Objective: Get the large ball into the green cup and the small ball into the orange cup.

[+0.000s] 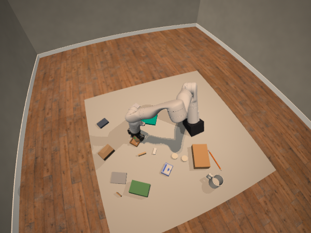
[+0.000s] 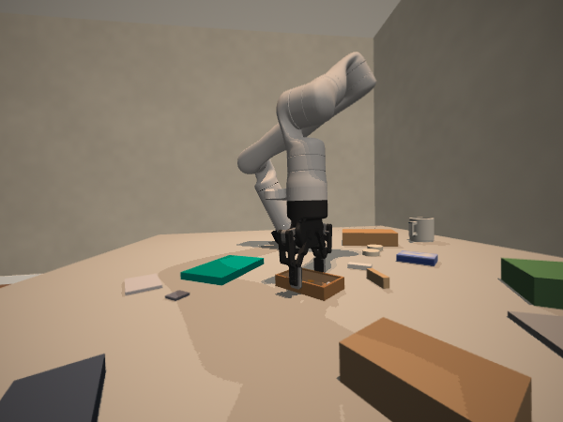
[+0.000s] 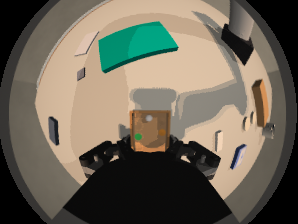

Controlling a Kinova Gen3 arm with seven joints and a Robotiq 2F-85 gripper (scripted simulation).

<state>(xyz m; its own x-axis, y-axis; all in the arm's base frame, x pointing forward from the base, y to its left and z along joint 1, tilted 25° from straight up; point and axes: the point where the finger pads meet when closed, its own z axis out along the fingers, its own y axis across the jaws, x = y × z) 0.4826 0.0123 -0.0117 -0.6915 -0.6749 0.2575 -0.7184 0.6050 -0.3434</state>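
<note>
The small wooden block is 10 mm behind my hand, 130 mm to the left of it and 10 mm below it. From my hand the other things lie so: teal slab (130 mm behind, 180 mm to the right, 10 mm below); then covered wooden puzzle (20 mm below); then white block (110 mm behind, 140 mm to the left, 20 mm below).
</note>
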